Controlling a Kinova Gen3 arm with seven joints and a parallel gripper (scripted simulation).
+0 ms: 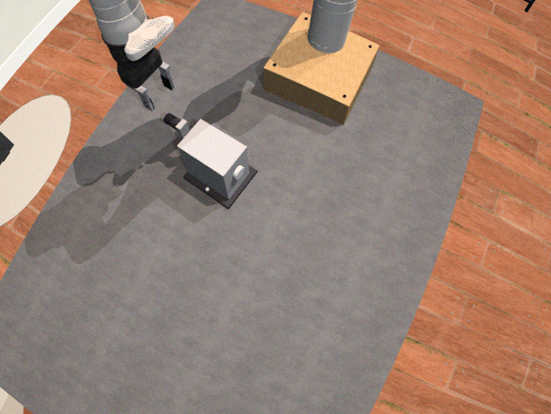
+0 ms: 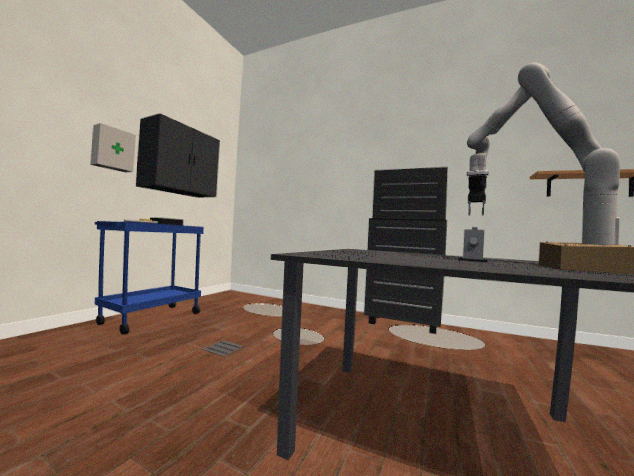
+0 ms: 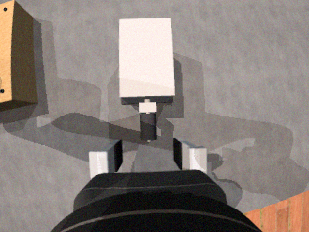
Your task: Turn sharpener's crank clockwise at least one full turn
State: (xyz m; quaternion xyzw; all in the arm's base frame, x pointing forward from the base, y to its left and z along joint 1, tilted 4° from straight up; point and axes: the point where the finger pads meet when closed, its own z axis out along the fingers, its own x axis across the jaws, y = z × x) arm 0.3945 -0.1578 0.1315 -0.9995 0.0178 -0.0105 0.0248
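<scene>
My hand is 9 cm above the dark handle and 2 cm to the right of it.
</scene>
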